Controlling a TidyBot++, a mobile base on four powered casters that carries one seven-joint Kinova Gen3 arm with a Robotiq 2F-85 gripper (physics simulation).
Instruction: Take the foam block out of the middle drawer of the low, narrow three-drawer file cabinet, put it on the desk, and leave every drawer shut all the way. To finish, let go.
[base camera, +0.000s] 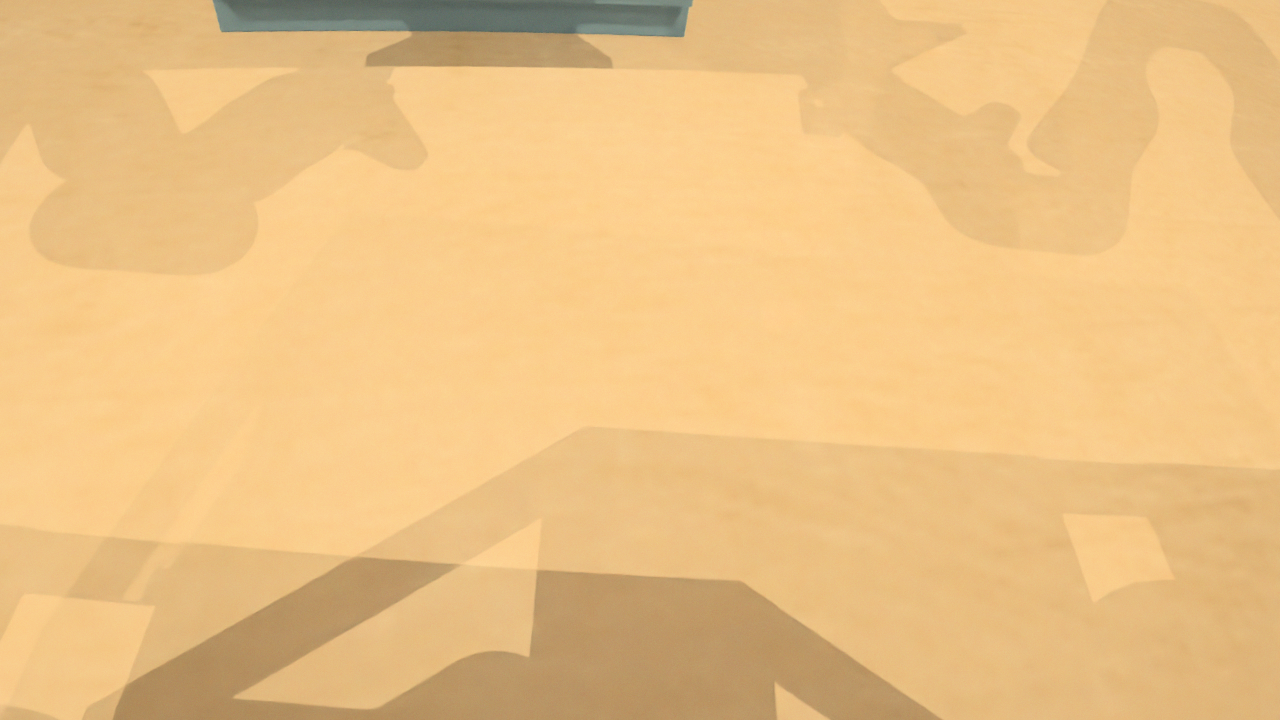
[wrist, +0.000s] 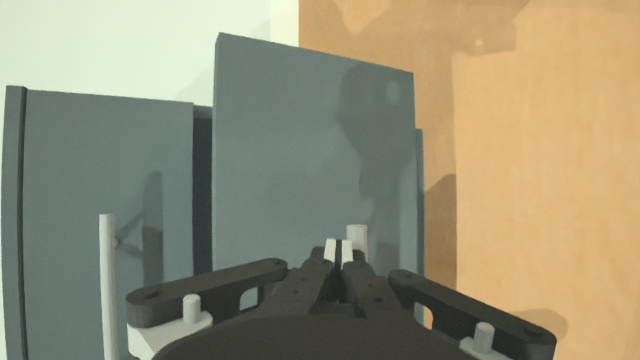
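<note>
The blue-grey file cabinet shows by its lower edge at the top of the base view. In the wrist view it appears turned sideways. One drawer front stands out nearer than the neighbouring drawer front, with a dark gap between them; I cannot tell for certain which level each is. My gripper is shut and empty, its pale fingertips in front of the nearer drawer front. That drawer's light handle shows right beside the fingertips, partly hidden by them. The foam block and the desk top do not show.
The other drawer's long light handle stands out to the left of my gripper in the wrist view. The tan wood-look floor lies in front of the cabinet and carries shadows of the robot. A pale surface shows at the wrist view's upper left.
</note>
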